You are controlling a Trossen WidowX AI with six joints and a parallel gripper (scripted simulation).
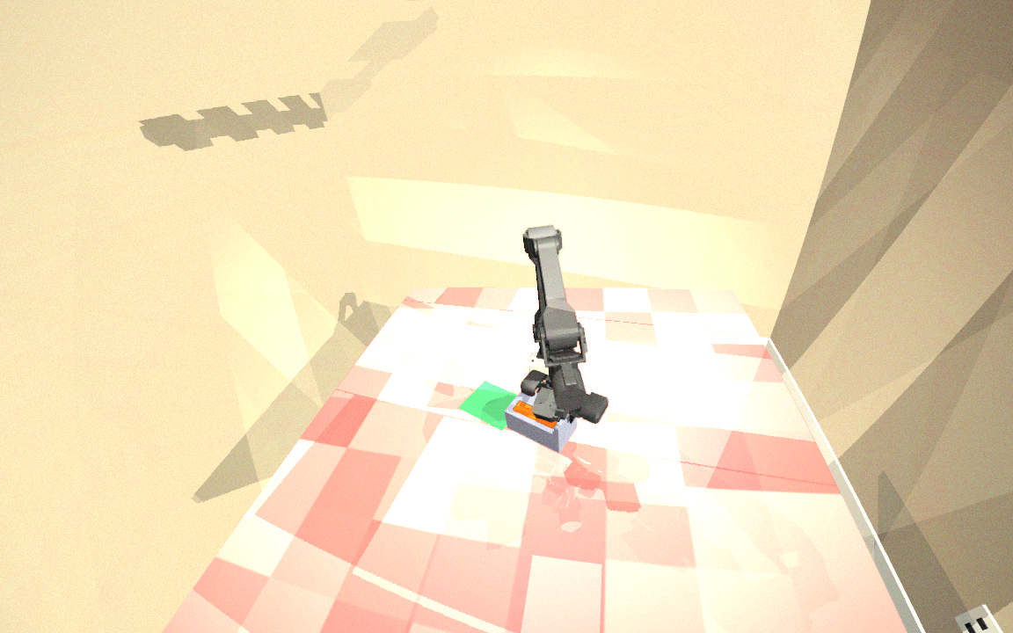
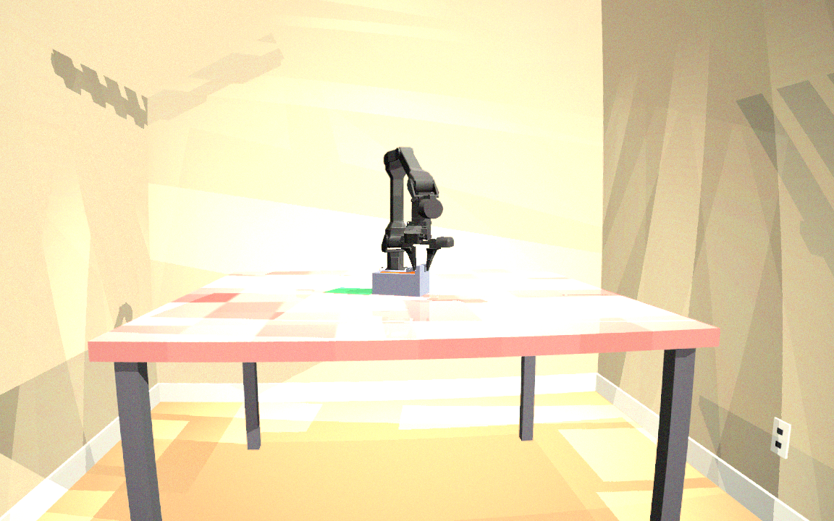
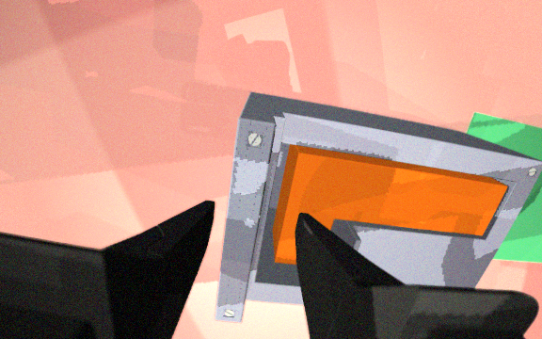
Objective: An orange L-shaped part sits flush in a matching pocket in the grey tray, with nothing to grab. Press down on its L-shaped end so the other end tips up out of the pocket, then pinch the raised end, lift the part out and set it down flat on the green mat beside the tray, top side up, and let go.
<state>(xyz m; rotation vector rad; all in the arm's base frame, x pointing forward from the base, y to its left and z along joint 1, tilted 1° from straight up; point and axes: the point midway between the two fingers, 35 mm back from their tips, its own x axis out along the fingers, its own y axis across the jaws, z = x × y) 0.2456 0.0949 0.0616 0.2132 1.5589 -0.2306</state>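
The orange L-shaped part is 5 cm to the right of my gripper tip, 2 cm below it and 2 cm behind it.
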